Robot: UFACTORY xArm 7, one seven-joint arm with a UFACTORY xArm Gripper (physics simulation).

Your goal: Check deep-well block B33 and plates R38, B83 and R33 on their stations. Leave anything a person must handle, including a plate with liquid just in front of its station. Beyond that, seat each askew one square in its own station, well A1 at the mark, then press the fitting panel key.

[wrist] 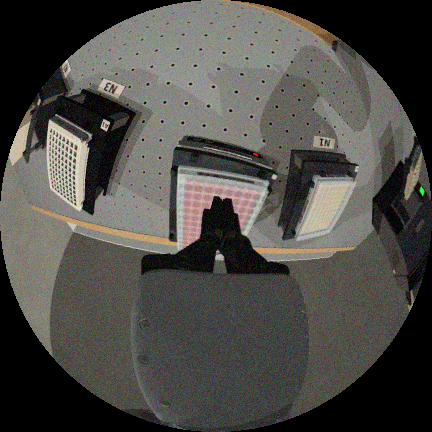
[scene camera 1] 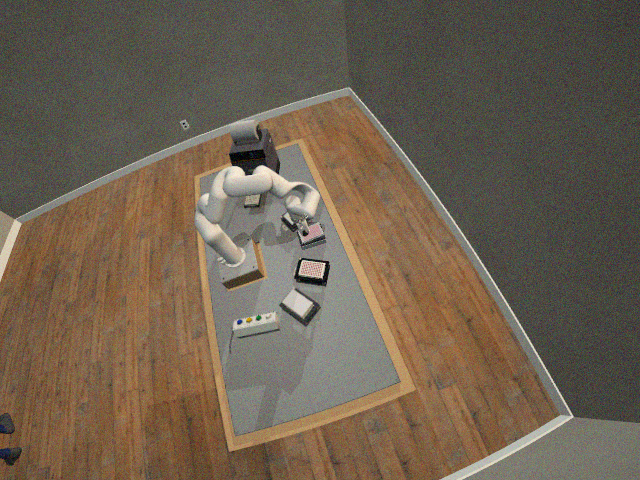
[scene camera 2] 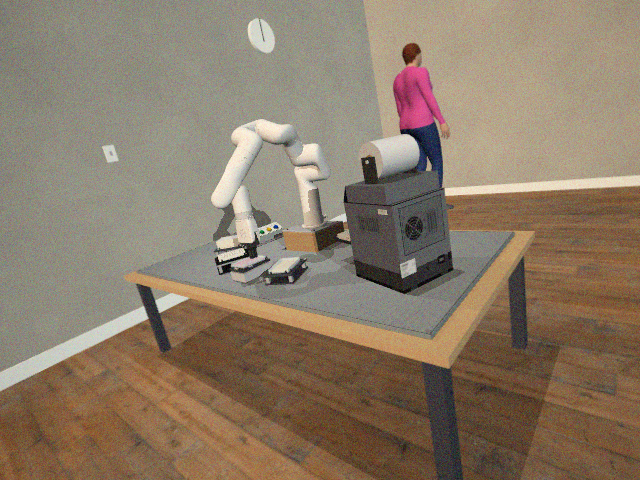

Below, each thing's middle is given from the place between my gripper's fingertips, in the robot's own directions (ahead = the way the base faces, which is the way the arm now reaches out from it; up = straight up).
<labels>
The shaker station (wrist: pixel 194 151) lies 40 mm below my hand and 30 mm ahead of it. The rest, counted from my hand: clear well plate with pink wells (wrist: pixel 196 186) 30 mm ahead.
</labels>
